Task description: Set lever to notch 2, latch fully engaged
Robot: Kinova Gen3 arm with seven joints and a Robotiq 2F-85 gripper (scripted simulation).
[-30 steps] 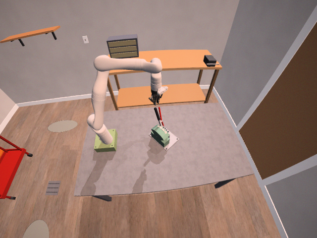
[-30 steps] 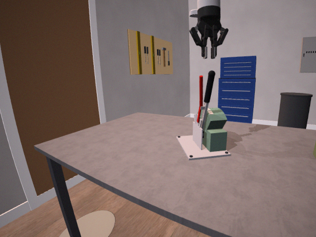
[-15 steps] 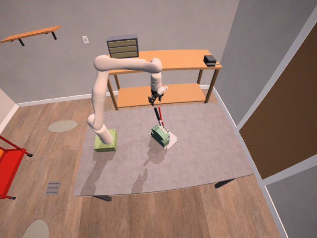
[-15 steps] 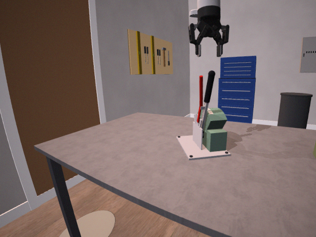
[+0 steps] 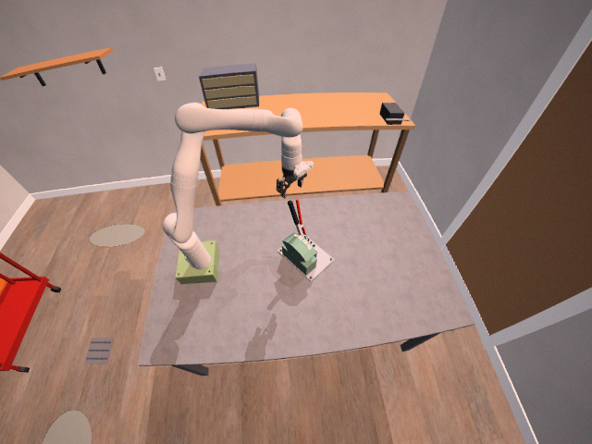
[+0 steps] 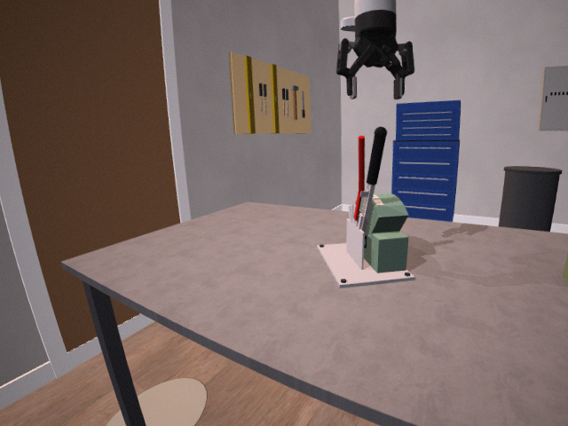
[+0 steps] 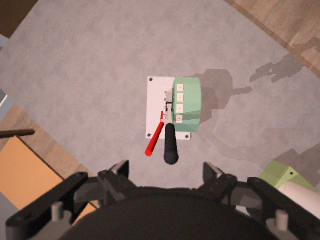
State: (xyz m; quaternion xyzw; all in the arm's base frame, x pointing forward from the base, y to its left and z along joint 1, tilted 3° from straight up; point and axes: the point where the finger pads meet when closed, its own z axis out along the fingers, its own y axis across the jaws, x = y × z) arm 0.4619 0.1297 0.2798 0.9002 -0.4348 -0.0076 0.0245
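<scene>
My gripper is now 20 cm above the red bar, 4 cm short of it and 3 cm to the left of it. Round my hand: green lever unit (30 cm below, 9 cm to the right, 6 cm ahead).
</scene>
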